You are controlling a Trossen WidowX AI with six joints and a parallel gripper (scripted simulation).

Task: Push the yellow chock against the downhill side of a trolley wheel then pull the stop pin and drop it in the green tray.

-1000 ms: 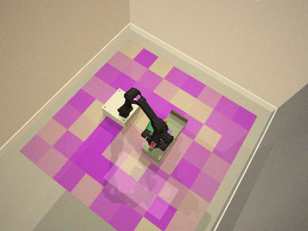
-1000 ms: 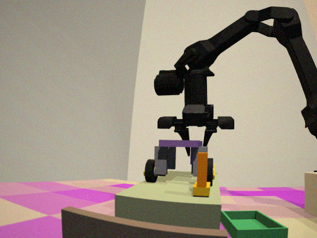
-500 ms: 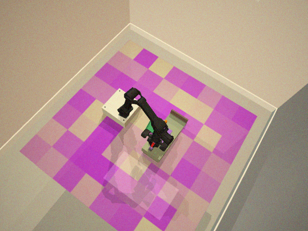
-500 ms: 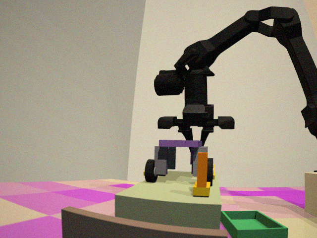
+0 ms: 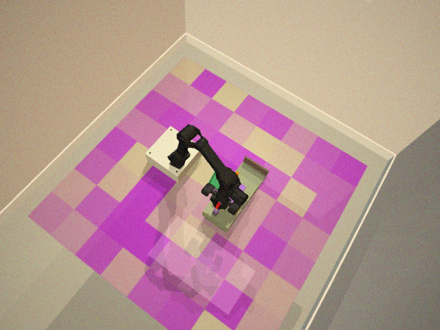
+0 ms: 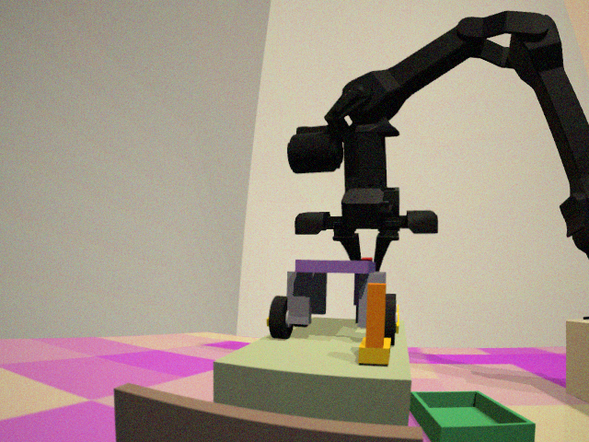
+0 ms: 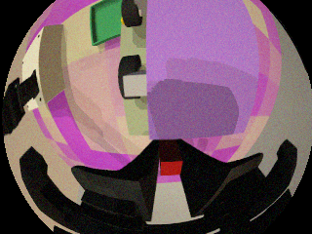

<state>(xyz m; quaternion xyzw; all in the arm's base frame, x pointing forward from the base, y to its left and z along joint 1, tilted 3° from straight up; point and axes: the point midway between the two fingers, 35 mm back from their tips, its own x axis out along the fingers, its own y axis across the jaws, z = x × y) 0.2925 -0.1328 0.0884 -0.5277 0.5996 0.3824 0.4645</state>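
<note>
My gripper tip is now 19 cm to the right of the green tray, 14 cm above it and 8 cm past it. Round my gripper tip: pale green ramp: 10 cm to the left, 9 cm below, 4 cm ahead; then red-headed stop pin: right at my gripper tip; then trolley: 9 cm to the left, 4 cm ahead, 3 cm below.
</note>
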